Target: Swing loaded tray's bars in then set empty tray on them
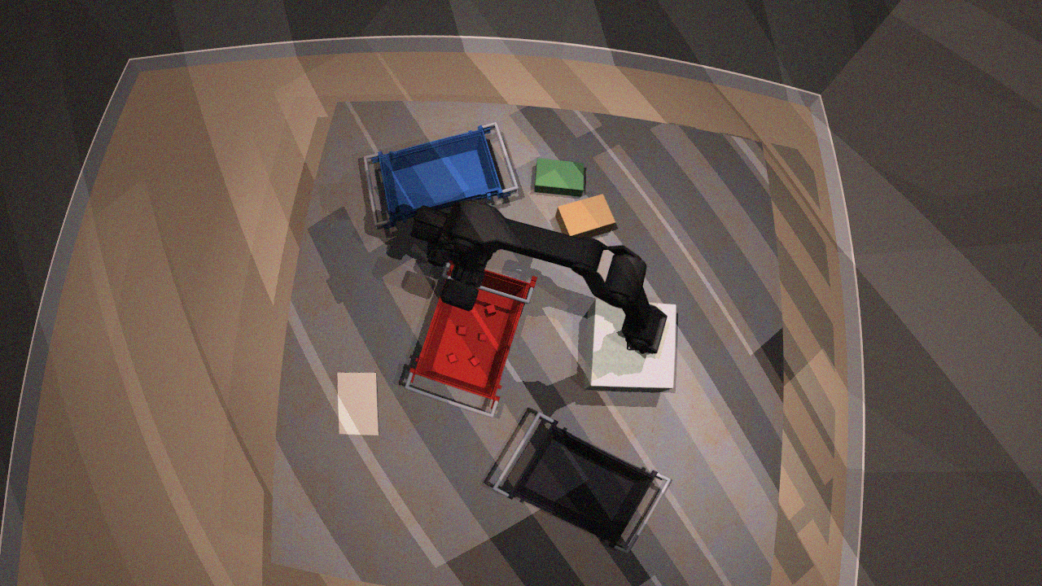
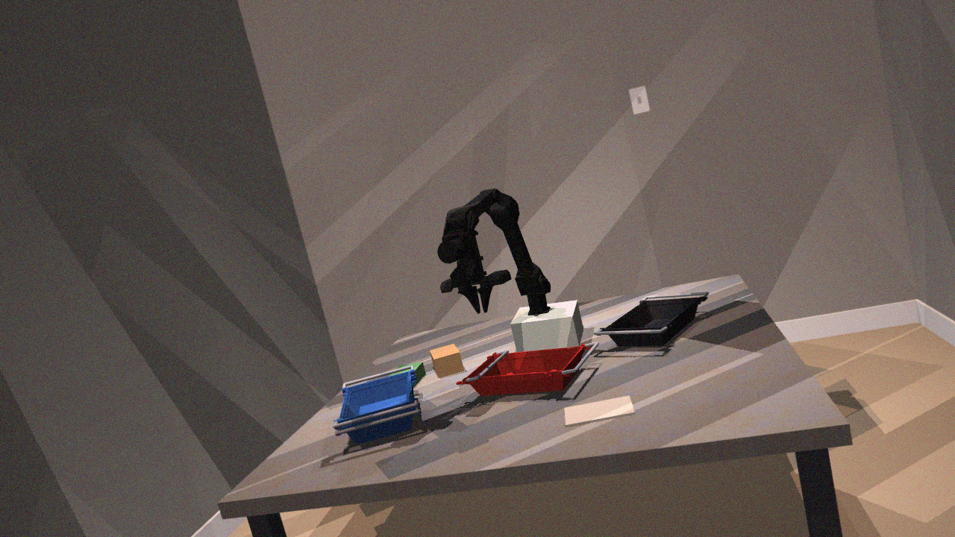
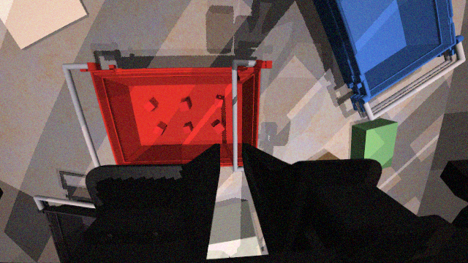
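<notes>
The black tray is 430 mm to the left of my gripper tip, 260 mm behind it and 170 mm below it. Also, from my gripper tip: orange block: 250 mm behind, 210 mm to the right, 180 mm below; then green block: 330 mm to the right, 190 mm below, 190 mm behind; then pale card: 270 mm to the left, 270 mm ahead, 210 mm below.
</notes>
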